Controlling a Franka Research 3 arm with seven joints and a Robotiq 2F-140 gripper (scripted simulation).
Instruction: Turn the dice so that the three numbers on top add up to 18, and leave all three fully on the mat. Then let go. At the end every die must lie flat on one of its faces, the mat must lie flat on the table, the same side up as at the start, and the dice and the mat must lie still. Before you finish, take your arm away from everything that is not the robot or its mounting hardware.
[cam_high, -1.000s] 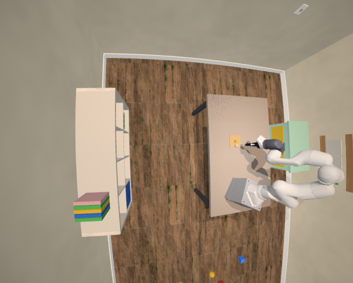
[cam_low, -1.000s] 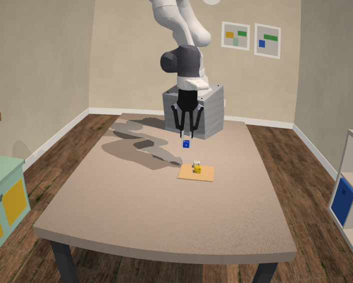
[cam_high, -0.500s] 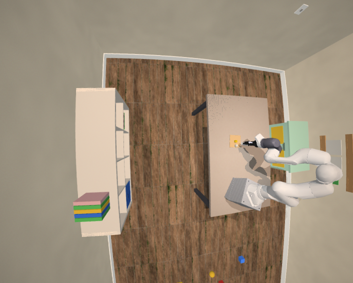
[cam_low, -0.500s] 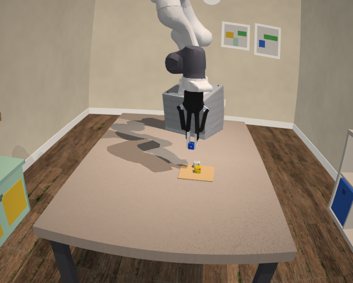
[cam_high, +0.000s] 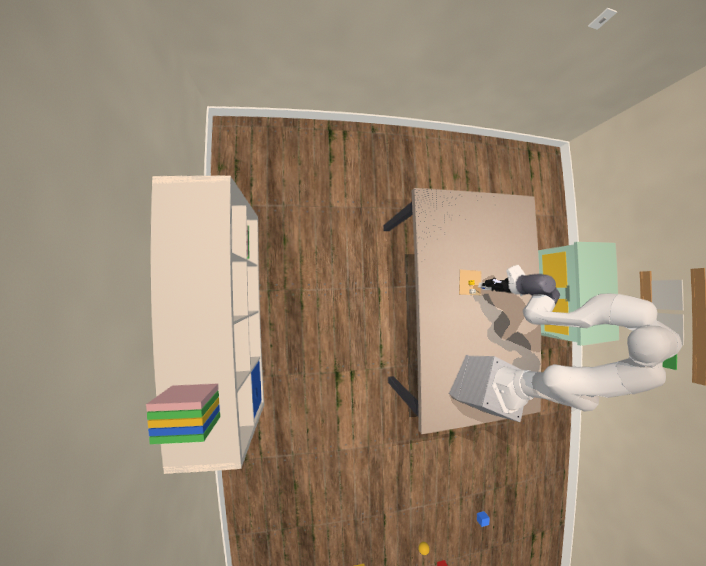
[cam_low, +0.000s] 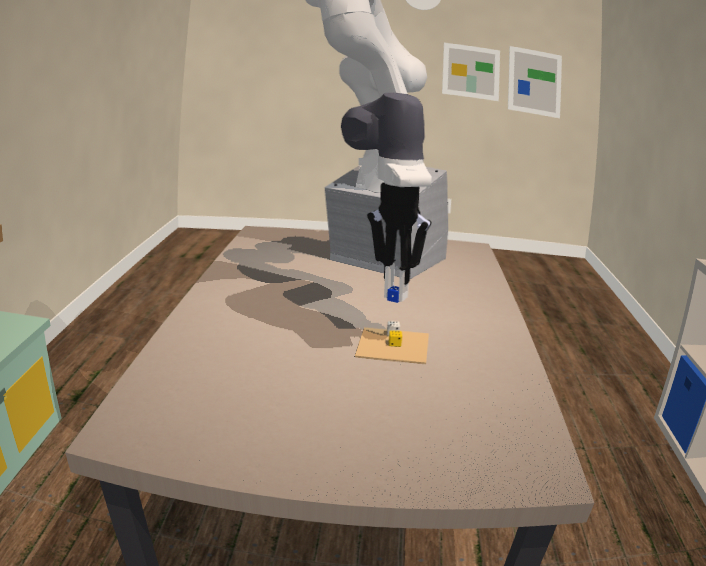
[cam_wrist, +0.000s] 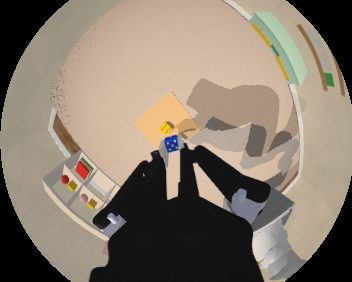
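Now: the yellow die 20 mm ahead of my hand and 110 mm below it. Round my hand: blue die 20 mm below; then white die 30 mm behind, 10 mm to the left, 110 mm below; then mat 20 mm ahead, 130 mm below.
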